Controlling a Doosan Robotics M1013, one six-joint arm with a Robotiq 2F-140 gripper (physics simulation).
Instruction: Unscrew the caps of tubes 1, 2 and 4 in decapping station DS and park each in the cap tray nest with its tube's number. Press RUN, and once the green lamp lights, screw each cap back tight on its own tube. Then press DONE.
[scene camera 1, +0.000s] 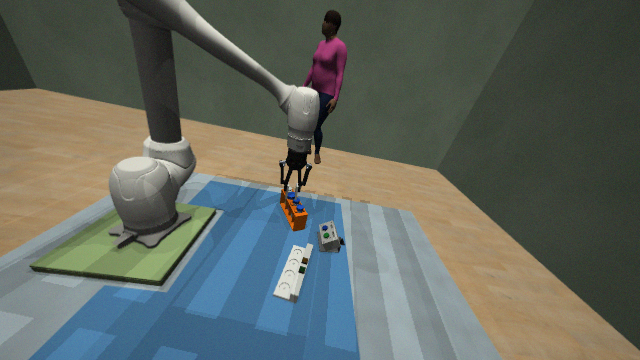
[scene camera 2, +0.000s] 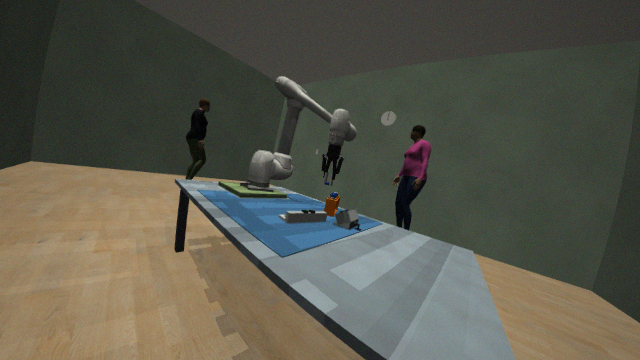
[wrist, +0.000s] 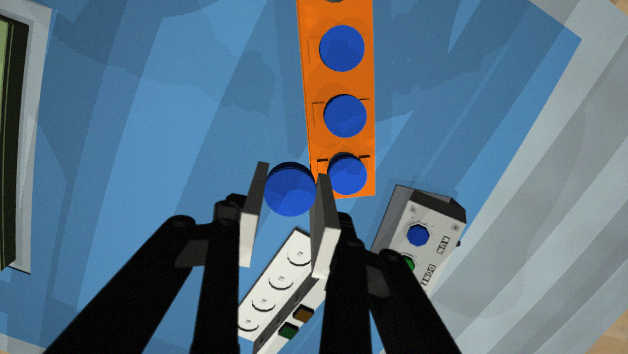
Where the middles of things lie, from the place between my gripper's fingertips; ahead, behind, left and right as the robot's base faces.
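As for the grey lamp box (wrist: 425, 226), my hand is 13 cm above it and 2 cm to the left of it, and it's still 23 cm short of the box.
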